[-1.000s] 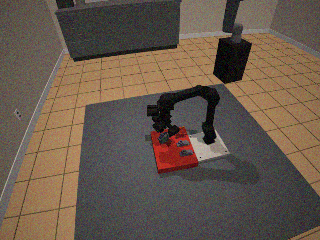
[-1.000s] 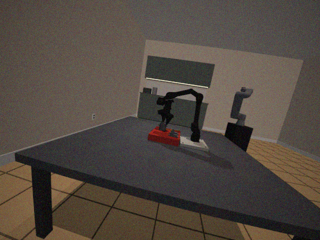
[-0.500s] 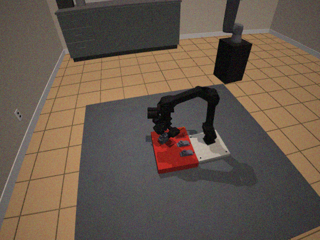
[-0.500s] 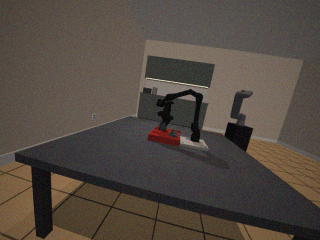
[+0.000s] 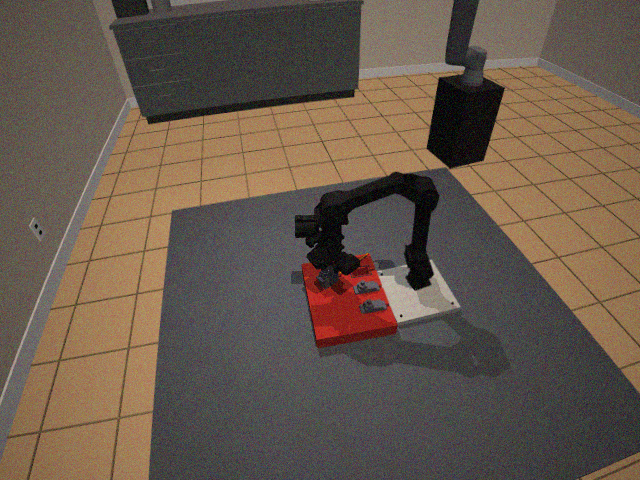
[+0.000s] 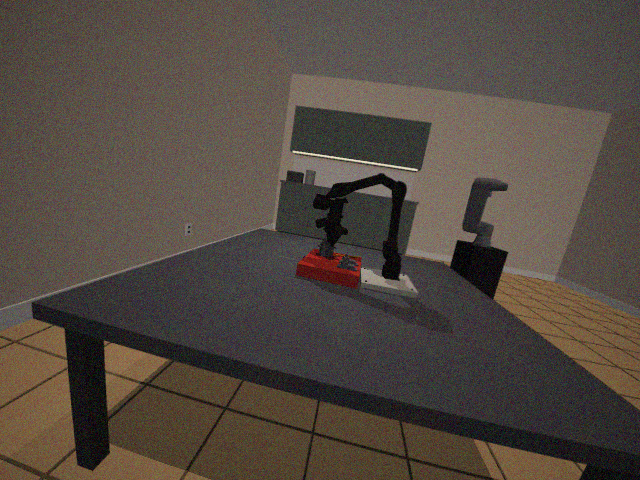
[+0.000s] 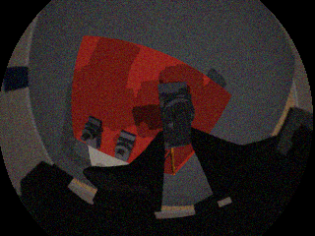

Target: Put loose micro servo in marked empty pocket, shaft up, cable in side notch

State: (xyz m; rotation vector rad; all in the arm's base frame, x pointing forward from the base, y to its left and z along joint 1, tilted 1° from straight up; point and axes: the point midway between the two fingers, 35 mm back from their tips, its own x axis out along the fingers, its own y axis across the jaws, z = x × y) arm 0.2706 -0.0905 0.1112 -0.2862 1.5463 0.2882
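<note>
Right now the red deck is 2 cm ahead of my gripper tip, 6 cm to the left of it and 7 cm below it.
</note>
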